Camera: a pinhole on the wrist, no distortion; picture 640 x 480 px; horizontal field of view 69.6 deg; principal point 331.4 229.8 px. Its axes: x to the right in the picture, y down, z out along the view. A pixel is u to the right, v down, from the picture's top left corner.
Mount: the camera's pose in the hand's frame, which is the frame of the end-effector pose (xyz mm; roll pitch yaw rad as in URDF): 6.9 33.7 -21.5 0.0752 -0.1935 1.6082
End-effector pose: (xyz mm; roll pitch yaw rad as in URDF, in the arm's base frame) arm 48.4 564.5 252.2 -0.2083 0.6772 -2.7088
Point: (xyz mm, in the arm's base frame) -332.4 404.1 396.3
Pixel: 268.6 20.1
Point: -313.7 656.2 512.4
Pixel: 27.3 215.8
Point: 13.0 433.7 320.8
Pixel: 573.3 199.0
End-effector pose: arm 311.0 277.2 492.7 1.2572 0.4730 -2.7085
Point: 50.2 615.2 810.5
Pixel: 571.9 324.6
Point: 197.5 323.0 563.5
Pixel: 540.7 134.9
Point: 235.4 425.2 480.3
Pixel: 194.1 261.9
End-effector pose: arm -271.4 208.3 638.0 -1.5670 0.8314 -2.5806
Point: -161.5 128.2 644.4
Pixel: 428.9 414.0
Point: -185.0 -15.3 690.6
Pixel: 245.8 296.5
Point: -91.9 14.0 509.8
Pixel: 576.6 161.9
